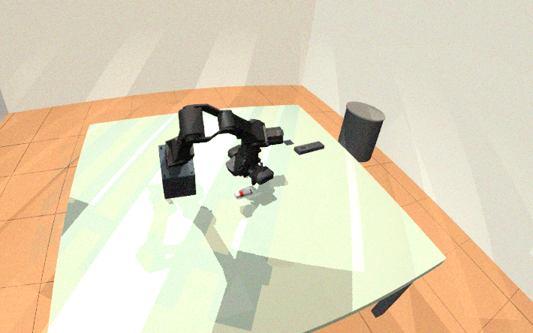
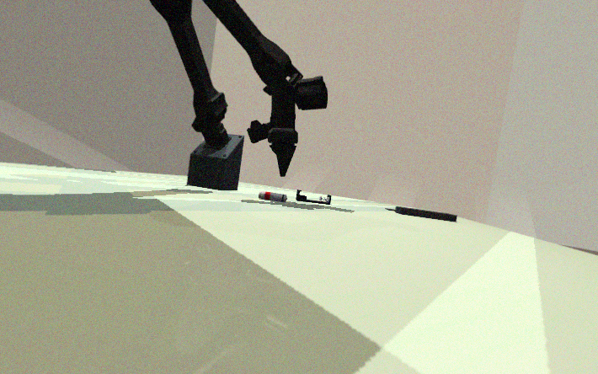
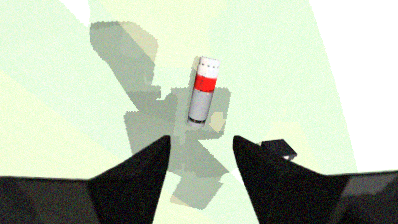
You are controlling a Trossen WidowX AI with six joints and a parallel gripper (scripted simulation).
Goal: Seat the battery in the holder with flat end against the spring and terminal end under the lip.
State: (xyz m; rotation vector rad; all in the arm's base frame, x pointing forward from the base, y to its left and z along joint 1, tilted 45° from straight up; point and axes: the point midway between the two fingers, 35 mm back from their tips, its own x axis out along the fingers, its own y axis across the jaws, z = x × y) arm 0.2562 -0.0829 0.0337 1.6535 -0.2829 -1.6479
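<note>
Right now my gripper tip is 20 mm past the white battery and 50 mm above it.
</note>
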